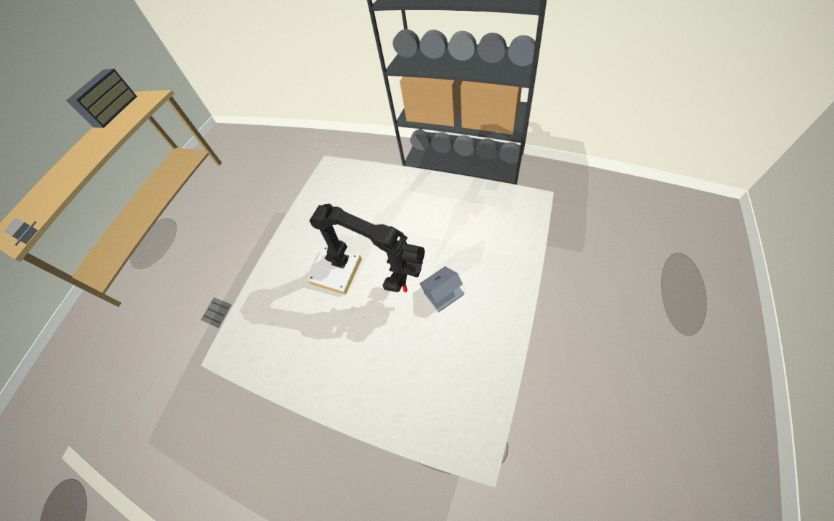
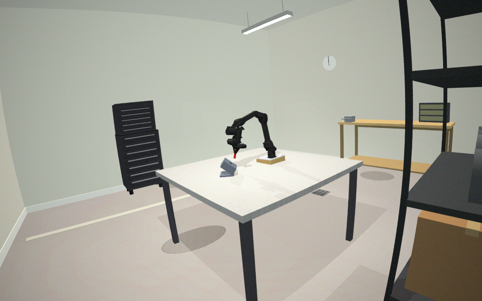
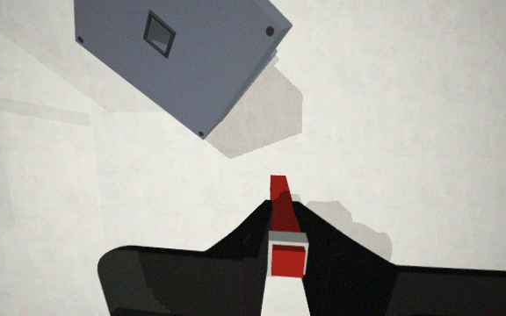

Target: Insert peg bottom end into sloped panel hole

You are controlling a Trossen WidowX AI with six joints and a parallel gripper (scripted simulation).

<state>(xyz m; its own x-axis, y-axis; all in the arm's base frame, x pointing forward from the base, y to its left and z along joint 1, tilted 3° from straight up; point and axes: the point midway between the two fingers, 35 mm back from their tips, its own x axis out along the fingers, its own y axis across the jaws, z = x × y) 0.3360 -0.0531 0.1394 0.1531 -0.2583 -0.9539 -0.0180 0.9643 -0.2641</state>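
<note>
Now: the grey sloped panel 120 mm ahead of my gripper tip, 70 mm to the left of it and 70 mm below it. The rest, counted from my gripper tip: red square peg 20 mm above.
</note>
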